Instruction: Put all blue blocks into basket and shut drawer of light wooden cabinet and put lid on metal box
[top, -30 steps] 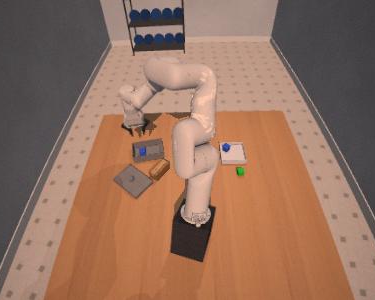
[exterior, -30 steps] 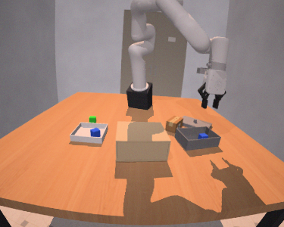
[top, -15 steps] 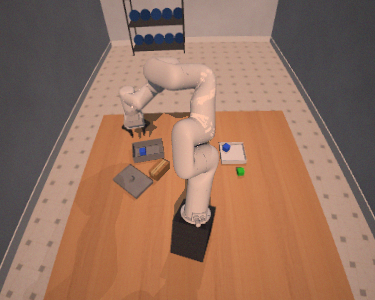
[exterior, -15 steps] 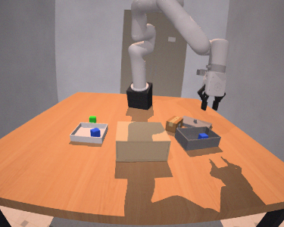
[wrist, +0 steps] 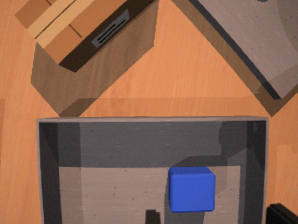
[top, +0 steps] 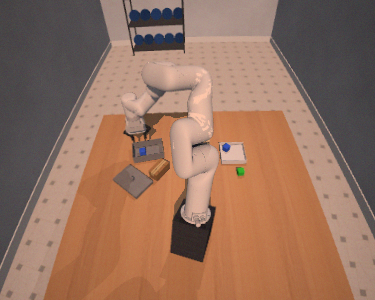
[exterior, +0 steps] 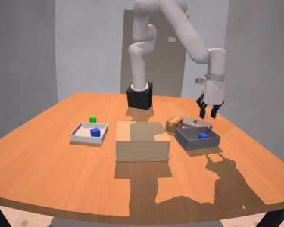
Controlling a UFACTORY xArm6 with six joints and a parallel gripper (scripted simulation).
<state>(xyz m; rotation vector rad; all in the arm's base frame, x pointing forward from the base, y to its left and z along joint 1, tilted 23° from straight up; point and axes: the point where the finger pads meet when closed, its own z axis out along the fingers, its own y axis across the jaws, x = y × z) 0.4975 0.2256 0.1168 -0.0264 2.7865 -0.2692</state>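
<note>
My hand is 30 mm to the left of the grey metal box and 110 mm above it. Also, from my hand: small brown box (160 mm behind, 80 mm to the right, 100 mm below); drawer (310 mm to the right, 100 mm below); red block (140 mm behind, 100 mm to the right, 120 mm below).
</note>
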